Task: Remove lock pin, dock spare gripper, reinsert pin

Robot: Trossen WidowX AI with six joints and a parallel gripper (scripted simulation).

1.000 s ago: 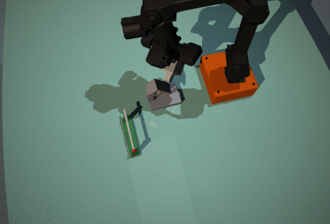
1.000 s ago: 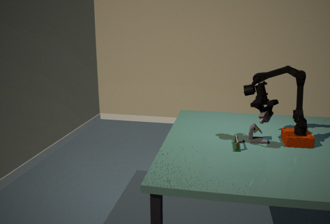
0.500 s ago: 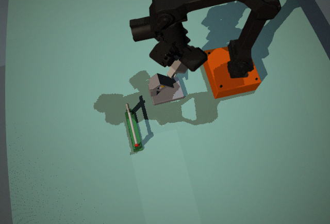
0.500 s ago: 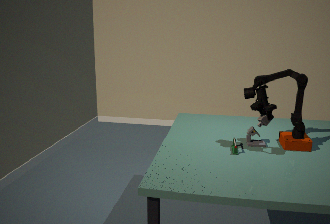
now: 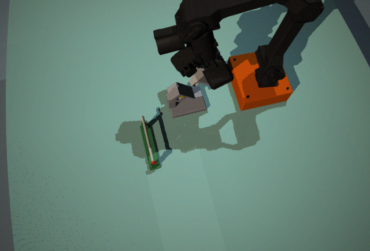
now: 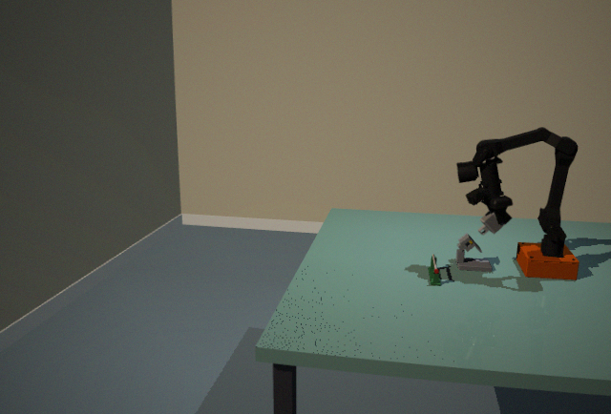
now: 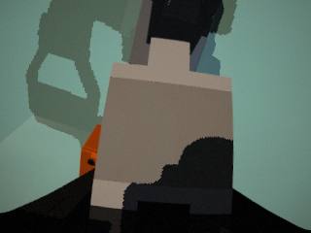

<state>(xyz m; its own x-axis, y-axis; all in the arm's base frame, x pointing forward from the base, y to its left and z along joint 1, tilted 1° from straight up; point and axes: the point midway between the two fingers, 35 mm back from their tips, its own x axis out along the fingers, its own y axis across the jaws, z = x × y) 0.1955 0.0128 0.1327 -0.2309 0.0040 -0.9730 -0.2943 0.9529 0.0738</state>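
Now: gripper tip 190 mm short of the green cradle, 150 mm to the right of it and 140 mm above it. From my gripper tip the other things lie so: spare gripper: 20 mm ahead, 10 mm to the left; then grey mount: 110 mm below, 90 mm ahead, 20 mm to the left.
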